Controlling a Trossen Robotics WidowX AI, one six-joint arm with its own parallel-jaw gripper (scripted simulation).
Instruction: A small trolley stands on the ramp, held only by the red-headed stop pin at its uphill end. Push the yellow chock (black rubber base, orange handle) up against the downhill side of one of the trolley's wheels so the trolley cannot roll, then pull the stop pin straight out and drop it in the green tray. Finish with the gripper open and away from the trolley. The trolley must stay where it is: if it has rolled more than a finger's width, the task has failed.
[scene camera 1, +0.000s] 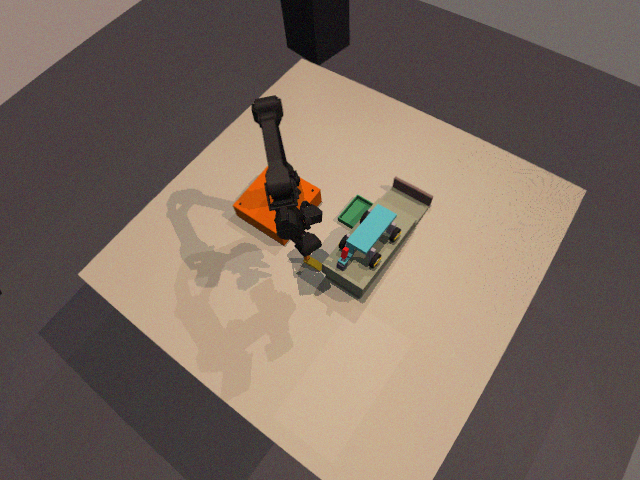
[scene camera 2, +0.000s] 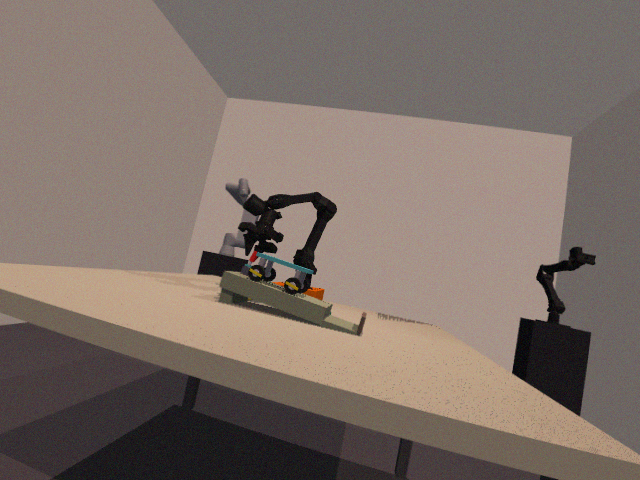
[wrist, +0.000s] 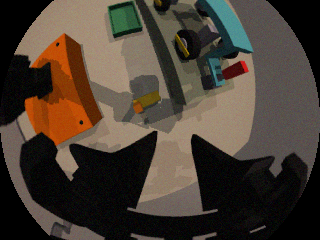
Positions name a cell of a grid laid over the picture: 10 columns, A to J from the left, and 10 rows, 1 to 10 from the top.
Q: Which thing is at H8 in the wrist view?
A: My gripper.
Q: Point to a trolley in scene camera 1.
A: At F5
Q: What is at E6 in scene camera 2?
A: A trolley.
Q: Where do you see my gripper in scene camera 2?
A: D6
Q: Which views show my gripper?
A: Scene camera 1, scene camera 2 and the wrist view: all of them.
